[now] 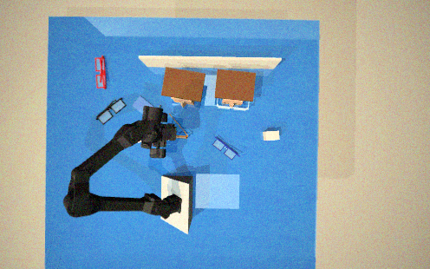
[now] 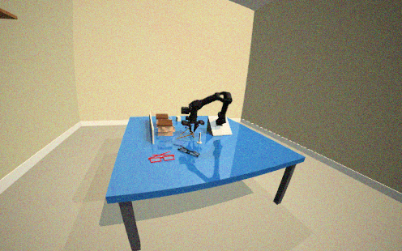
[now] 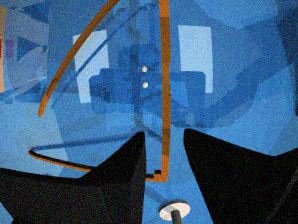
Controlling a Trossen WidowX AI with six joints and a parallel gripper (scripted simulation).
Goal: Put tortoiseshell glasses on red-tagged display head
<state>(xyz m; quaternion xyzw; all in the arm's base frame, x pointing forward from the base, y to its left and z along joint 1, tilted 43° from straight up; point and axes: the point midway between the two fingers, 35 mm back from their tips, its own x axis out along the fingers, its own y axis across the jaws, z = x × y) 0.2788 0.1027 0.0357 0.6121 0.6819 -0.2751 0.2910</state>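
Now: gripper tip 13 cm to the right of the disc, 3 cm past it and 2 cm above it. Also, from my gripper tip: white block (49 cm to the right, 5 cm ahead, 1 cm below); then light blue square (13 cm to the left, 12 cm ahead, 4 cm below); then white backboard (34 cm ahead, 17 cm to the right, 1 cm above).
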